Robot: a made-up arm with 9 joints. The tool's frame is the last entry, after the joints. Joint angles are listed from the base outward.
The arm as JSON. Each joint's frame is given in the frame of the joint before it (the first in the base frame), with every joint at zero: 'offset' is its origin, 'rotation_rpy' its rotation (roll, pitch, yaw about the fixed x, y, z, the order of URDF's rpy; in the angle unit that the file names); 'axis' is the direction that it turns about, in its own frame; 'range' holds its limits. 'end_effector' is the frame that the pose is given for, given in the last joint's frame.
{
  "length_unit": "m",
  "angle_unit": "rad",
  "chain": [
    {
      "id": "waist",
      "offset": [
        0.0,
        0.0,
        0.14
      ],
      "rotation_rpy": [
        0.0,
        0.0,
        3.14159
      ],
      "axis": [
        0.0,
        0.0,
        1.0
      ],
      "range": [
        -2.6,
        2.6
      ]
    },
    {
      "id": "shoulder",
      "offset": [
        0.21,
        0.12,
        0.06
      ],
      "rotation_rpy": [
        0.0,
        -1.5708,
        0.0
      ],
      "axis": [
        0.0,
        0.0,
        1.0
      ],
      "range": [
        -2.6,
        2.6
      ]
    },
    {
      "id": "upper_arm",
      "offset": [
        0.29,
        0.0,
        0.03
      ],
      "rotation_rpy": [
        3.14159,
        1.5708,
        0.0
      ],
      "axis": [
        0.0,
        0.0,
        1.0
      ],
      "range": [
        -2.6,
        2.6
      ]
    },
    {
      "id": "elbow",
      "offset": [
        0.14,
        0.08,
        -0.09
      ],
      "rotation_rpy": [
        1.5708,
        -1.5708,
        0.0
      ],
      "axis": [
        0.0,
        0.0,
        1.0
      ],
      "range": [
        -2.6,
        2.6
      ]
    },
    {
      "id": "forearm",
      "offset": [
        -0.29,
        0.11,
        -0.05
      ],
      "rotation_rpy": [
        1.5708,
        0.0,
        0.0
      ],
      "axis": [
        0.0,
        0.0,
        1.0
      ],
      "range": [
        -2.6,
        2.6
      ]
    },
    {
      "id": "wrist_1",
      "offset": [
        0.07,
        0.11,
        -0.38
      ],
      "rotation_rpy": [
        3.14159,
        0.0,
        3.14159
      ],
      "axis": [
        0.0,
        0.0,
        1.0
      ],
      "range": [
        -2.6,
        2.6
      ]
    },
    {
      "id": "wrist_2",
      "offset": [
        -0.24,
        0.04,
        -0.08
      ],
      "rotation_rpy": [
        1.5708,
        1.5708,
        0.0
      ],
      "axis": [
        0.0,
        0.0,
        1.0
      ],
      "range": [
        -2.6,
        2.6
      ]
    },
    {
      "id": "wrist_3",
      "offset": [
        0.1,
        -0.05,
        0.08
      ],
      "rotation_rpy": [
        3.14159,
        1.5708,
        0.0
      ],
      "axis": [
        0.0,
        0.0,
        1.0
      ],
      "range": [
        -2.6,
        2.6
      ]
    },
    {
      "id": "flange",
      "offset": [
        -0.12,
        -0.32,
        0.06
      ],
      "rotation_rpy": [
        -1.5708,
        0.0,
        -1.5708
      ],
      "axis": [
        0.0,
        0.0,
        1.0
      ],
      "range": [
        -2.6,
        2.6
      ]
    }
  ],
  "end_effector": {
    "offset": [
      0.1,
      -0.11,
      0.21
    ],
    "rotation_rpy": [
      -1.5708,
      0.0,
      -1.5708
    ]
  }
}
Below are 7 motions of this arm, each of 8 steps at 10 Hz.
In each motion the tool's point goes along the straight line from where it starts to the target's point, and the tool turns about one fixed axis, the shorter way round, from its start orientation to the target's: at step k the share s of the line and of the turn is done. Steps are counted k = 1, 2, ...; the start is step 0. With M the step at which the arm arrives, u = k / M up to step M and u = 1 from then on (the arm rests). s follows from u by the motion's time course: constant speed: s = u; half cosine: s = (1 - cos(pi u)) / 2; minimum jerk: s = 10 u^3 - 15 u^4 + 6 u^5.
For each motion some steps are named. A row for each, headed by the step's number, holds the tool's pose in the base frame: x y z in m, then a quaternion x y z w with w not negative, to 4 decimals.
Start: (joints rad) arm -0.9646 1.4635 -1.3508 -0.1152 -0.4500 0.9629 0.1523 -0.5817 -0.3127
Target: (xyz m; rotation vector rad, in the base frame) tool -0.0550 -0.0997 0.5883 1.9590 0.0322 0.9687
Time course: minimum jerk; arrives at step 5
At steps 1, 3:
1: -0.6379 -0.3190 0.7083 0.4545 -0.3222 0.5033 0.6606
3: -0.2514 -0.1736 0.6287 0.7021 -0.1044 0.4452 0.5458

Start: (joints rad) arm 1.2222 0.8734 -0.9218 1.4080 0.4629 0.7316 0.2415 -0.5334 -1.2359
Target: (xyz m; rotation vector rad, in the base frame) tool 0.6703 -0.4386 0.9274 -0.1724 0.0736 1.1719
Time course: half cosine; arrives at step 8
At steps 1, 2, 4, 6, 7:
1: 0.7556 -0.7300 0.6945 0.3370 0.0595 0.7498 0.5662
2: 0.7460 -0.6972 0.7208 0.2926 0.0575 0.7377 0.6058
4: 0.7146 -0.5901 0.8064 0.1410 0.0494 0.6793 0.7185
6: 0.6833 -0.4830 0.8920 -0.0160 0.0393 0.5944 0.8031
7: 0.6737 -0.4501 0.9182 -0.0643 0.0359 0.5635 0.8228

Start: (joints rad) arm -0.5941 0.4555 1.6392 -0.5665 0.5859 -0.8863 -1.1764 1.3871 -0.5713
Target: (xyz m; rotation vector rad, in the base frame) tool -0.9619 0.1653 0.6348 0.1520 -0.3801 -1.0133
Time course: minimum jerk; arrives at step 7
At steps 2, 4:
2: -0.8804 -0.4274 0.4962 0.4686 0.1215 -0.3666 0.7945
4: -0.9269 -0.0896 0.5752 0.2517 -0.0520 -0.4469 0.8569

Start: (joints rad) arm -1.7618 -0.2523 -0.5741 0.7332 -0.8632 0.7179 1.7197 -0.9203 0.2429
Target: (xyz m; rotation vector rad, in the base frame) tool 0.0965 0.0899 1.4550 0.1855 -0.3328 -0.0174
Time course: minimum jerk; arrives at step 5
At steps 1, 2, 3, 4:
1: 0.5880 0.2616 1.2915 0.0393 0.0196 0.2370 0.9705
2: 0.4526 0.2143 1.3365 0.0545 -0.0320 0.1706 0.9833
3: 0.2621 0.1477 1.3999 0.0751 -0.1040 0.0752 0.9889
4: 0.1267 0.1005 1.4449 0.0891 -0.1543 0.0067 0.9840

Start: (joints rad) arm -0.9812 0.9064 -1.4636 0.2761 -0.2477 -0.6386 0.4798 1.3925 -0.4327
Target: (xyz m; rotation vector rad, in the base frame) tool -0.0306 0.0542 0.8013 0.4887 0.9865 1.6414
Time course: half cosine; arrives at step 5
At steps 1, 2, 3, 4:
1: -0.1410 -0.3638 0.7268 0.4997 -0.0004 0.4461 0.7425
2: -0.1105 -0.2483 0.7474 0.4330 0.1217 0.5357 0.7146
3: -0.0728 -0.1055 0.7729 0.3340 0.2676 0.6253 0.6526
4: -0.0423 0.0101 0.7934 0.2431 0.3775 0.6782 0.5817

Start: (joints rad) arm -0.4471 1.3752 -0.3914 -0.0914 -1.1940 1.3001 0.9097 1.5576 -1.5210
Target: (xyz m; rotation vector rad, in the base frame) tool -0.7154 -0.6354 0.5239 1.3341 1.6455 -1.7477
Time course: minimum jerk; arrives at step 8
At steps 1, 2, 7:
1: -0.4539 -0.5600 0.8909 0.1343 0.2771 -0.6544 0.6906
2: -0.4771 -0.5667 0.8583 0.1700 0.3126 -0.6647 0.6569
7: -0.7111 -0.6342 0.5299 0.4722 0.5844 -0.6270 0.2059

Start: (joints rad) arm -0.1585 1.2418 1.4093 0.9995 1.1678 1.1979 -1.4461 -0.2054 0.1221
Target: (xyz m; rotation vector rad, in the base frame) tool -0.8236 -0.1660 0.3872 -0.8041 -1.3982 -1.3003
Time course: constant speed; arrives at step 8
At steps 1, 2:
1: -0.3170 -0.4428 0.6419 -0.4484 -0.4169 -0.6474 0.4539
2: -0.3894 -0.4033 0.6055 -0.4334 -0.4419 -0.6341 0.4635

